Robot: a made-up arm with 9 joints. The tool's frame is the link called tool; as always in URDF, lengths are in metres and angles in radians.
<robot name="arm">
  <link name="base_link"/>
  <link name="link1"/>
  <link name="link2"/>
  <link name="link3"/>
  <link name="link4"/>
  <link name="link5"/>
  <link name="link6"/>
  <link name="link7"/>
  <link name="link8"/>
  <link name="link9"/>
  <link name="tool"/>
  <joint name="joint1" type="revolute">
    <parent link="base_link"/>
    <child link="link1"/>
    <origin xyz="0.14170 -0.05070 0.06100"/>
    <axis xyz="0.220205 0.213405 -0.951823"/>
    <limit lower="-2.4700" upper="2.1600"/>
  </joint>
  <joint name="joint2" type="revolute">
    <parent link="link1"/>
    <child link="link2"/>
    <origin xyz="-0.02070 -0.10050 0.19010"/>
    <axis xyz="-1 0 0"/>
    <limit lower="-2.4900" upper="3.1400"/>
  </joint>
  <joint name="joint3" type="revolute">
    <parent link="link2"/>
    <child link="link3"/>
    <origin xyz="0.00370 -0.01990 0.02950"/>
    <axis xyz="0 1 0"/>
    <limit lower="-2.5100" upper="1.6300"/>
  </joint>
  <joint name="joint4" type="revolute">
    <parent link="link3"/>
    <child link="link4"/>
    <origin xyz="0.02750 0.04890 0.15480"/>
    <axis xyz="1 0 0"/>
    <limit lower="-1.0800" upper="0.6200"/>
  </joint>
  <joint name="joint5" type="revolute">
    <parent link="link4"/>
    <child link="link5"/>
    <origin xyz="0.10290 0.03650 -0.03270"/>
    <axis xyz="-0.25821 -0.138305 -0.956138"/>
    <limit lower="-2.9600" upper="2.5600"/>
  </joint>
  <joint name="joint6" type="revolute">
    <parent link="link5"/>
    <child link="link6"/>
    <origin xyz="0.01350 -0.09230 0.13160"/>
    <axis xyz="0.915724 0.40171 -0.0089"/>
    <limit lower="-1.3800" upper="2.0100"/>
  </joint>
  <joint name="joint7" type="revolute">
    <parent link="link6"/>
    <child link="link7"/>
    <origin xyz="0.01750 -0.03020 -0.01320"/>
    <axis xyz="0 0 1"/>
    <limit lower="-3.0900" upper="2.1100"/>
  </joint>
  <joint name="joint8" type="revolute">
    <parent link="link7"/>
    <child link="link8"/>
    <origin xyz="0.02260 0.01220 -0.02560"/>
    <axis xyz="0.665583 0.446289 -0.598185"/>
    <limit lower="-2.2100" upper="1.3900"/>
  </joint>
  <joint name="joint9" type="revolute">
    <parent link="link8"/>
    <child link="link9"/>
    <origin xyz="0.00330 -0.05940 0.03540"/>
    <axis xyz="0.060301 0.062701 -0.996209"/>
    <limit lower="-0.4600" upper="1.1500"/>
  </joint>
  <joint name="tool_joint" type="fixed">
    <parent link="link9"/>
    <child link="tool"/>
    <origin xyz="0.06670 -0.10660 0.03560" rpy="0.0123 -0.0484 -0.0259"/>
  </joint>
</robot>
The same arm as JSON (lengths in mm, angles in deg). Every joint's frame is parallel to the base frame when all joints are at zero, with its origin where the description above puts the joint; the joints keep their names.
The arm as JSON. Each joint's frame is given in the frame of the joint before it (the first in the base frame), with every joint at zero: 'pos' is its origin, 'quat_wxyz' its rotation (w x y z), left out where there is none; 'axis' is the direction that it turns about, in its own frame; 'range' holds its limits. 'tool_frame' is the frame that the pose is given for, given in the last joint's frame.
{
  "length_unit": "mm",
  "angle_unit": "deg",
  "joints": [
    {
      "joint": "joint1",
      "pos": [
        141.7,
        -50.7,
        61.0
      ],
      "axis": [
        0.220205,
        0.213405,
        -0.951823
      ],
      "range": [
        -141.52,
        123.76
      ]
    },
    {
      "joint": "joint2",
      "pos": [
        -20.7,
        -100.5,
        190.1
      ],
      "axis": [
        -1.0,
        0.0,
        0.0
      ],
      "range": [
        -142.67,
        179.91
      ]
    },
    {
      "joint": "joint3",
      "pos": [
        3.7,
        -19.9,
        29.5
      ],
      "axis": [
        0.0,
        1.0,
        0.0
      ],
      "range": [
        -143.81,
        93.39
      ]
    },
    {
      "joint": "joint4",
      "pos": [
        27.5,
        48.9,
        154.8
      ],
      "axis": [
        1.0,
        0.0,
        0.0
      ],
      "range": [
        -61.88,
        35.52
      ]
    },
    {
      "joint": "joint5",
      "pos": [
        102.9,
        36.5,
        -32.7
      ],
      "axis": [
        -0.25821,
        -0.138305,
        -0.956138
      ],
      "range": [
        -169.6,
        146.68
      ]
    },
    {
      "joint": "joint6",
      "pos": [
        13.5,
        -92.3,
        131.6
      ],
      "axis": [
        0.915724,
        0.40171,
        -0.0089
      ],
      "range": [
        -79.07,
        115.16
      ]
    },
    {
      "joint": "joint7",
      "pos": [
        17.5,
        -30.2,
        -13.2
      ],
      "axis": [
        0.0,
        0.0,
        1.0
      ],
      "range": [
        -177.04,
        120.89
      ]
    },
    {
      "joint": "joint8",
      "pos": [
        22.6,
        12.2,
        -25.6
      ],
      "axis": [
        0.665583,
        0.446289,
        -0.598185
      ],
      "range": [
        -126.62,
        79.64
      ]
    },
    {
      "joint": "joint9",
      "pos": [
        3.3,
        -59.4,
        35.4
      ],
      "axis": [
        0.060301,
        0.062701,
        -0.996209
      ],
      "range": [
        -26.36,
        65.89
      ]
    }
  ],
  "tool_frame": {
    "pos": [
      66.7,
      -106.6,
      35.6
    ],
    "quat_wxyz": [
      0.999606,
      0.005834,
      -0.024275,
      -0.012797
    ]
  }
}

